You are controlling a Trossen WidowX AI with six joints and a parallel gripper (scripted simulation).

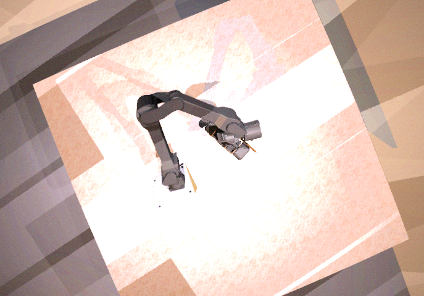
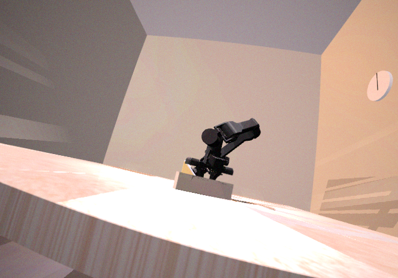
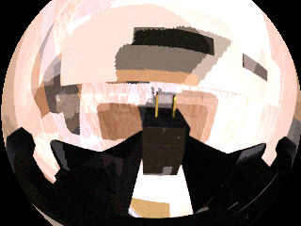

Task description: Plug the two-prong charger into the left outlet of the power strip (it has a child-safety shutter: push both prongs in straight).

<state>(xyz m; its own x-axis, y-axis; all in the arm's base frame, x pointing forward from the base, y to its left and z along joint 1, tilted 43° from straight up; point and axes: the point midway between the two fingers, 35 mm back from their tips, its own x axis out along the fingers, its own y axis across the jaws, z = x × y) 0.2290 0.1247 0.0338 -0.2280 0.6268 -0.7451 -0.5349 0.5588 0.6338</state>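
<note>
Right now the two-prong charger is 1 cm ahead of my gripper tip, 1 cm to the left of it and 1 cm above it.
</note>
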